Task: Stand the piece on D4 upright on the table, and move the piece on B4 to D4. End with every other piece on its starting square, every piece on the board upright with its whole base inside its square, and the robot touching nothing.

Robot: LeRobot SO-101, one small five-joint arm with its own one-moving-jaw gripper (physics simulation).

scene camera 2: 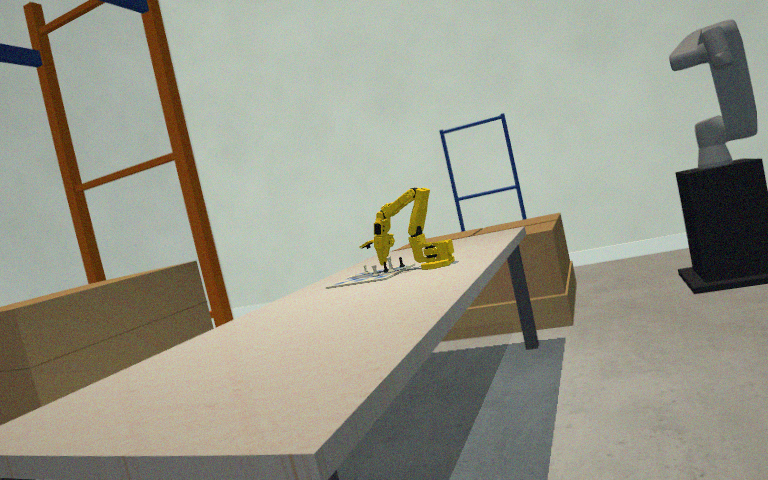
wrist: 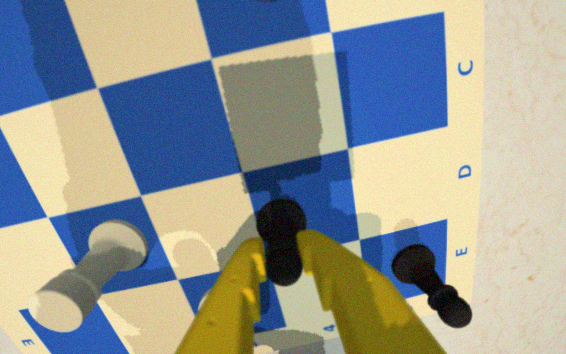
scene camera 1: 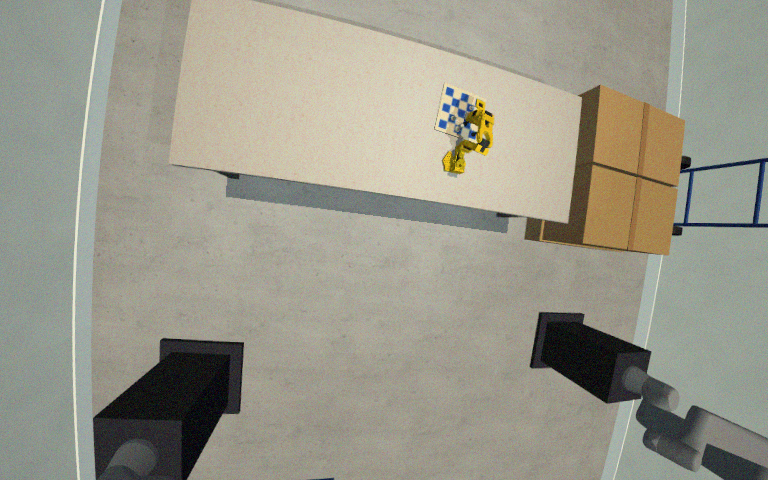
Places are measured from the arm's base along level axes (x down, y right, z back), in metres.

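Pixels of known places: hand at its tool point: (scene camera 2: 382,264) (wrist: 263,252) (scene camera 1: 467,120); arm's base at its link origin: (scene camera 2: 432,266) (scene camera 1: 453,159).
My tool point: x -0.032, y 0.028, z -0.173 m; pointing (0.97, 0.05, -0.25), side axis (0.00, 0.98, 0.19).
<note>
Ahead of a thing's pixels: the offset from my tool point to its top centre. "pt": to the spot under its first point. Level surfaces: height alone.
My gripper (wrist: 281,244) (scene camera 2: 385,264) is low over the board, with its two jaws pressing on both sides of the black piece @[dx -0.006, dy +0.004, dz +0.006 m] (wrist: 281,218) on D4. The piece's broad base shows beyond the jaw tips on the blue square, and the piece looks upright. At the top edge of the wrist view, a small dark sliver of the B4 piece (wrist: 268,0) shows. The rest of it is out of that view. The blue and cream board (wrist: 467,120) (scene camera 1: 437,127) (scene camera 2: 339,285) lies under the gripper. In scene camera 1, the arm hides the jaw tips and part of the board.
A white piece @[dx -0.007, dy -0.057, dz -0.005 m] (wrist: 117,245) stands on D2 and a slim black piece @[dx -0.006, dy +0.052, dz +0.045 m] (wrist: 414,262) on E5. A pale piece @[pt dx +0.022, dy -0.036, dz +0.028 m] (wrist: 204,300) on E3 is mostly hidden by the left jaw. The arm's base (scene camera 1: 453,162) (scene camera 2: 437,254) stands on the table @[dx +0.032 m] (scene camera 1: 317,101) beside the board's E side.
</note>
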